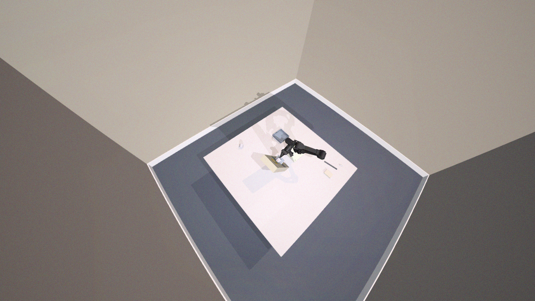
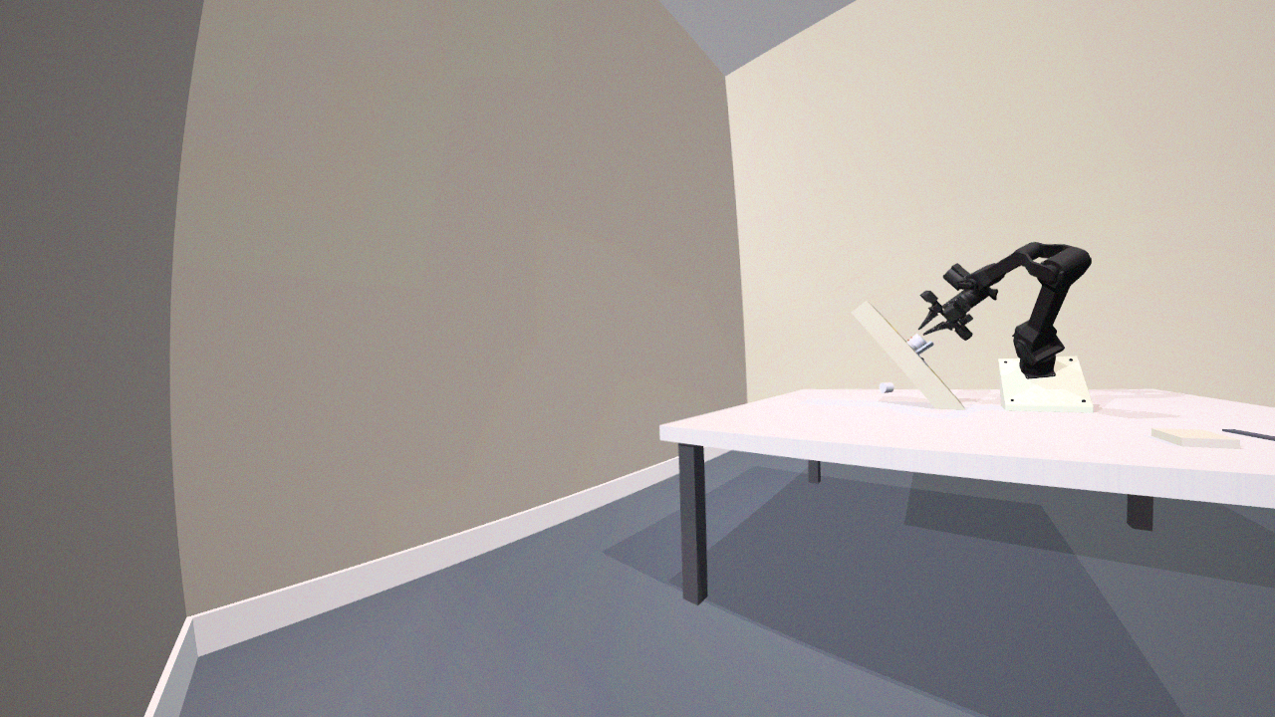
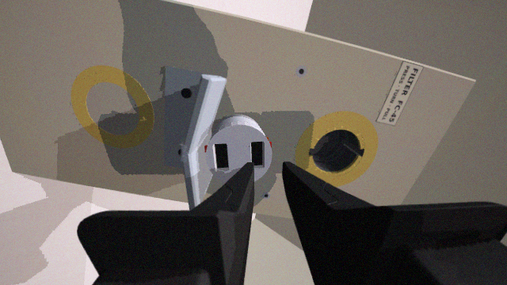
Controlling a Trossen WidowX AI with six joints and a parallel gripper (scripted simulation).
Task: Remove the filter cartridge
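Now: the grey round filter cartridge 1 cm ahead of my gripper tip and 3 cm below it. The rest, counted from my gripper tip: grey-blue tray: 35 cm behind, 26 cm to the right, 23 cm below; beige service panel: 5 cm ahead, 5 cm below; pale blue bracket: 7 cm below.
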